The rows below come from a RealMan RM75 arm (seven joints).
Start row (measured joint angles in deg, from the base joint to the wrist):
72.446, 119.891, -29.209, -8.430, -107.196, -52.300, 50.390
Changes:
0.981, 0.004, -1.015, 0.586, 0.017, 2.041, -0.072
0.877, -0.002, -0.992, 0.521, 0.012, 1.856, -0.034
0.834, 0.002, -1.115, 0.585, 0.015, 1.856, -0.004
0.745, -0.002, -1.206, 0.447, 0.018, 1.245, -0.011
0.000, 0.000, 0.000, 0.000, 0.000, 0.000, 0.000
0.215, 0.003, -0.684, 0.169, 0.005, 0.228, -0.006
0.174, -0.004, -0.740, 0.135, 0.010, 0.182, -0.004
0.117, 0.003, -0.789, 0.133, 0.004, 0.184, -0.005
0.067, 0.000, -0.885, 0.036, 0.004, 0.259, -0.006
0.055, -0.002, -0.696, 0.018, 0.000, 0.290, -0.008
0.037, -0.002, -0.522, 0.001, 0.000, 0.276, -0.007
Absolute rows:
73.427, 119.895, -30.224, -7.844, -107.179, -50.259, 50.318
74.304, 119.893, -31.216, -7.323, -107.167, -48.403, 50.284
75.138, 119.895, -32.331, -6.738, -107.152, -46.547, 50.280
75.883, 119.893, -33.537, -6.291, -107.134, -45.302, 50.269
75.883, 119.893, -33.537, -6.291, -107.134, -45.302, 50.269
76.098, 119.896, -34.221, -6.122, -107.129, -45.074, 50.263
76.272, 119.892, -34.961, -5.987, -107.119, -44.892, 50.259
76.389, 119.895, -35.750, -5.854, -107.115, -44.708, 50.254
76.456, 119.895, -36.635, -5.818, -107.111, -44.449, 50.248
76.511, 119.893, -37.331, -5.800, -107.111, -44.159, 50.240
76.548, 119.891, -37.853, -5.799, -107.111, -43.883, 50.233

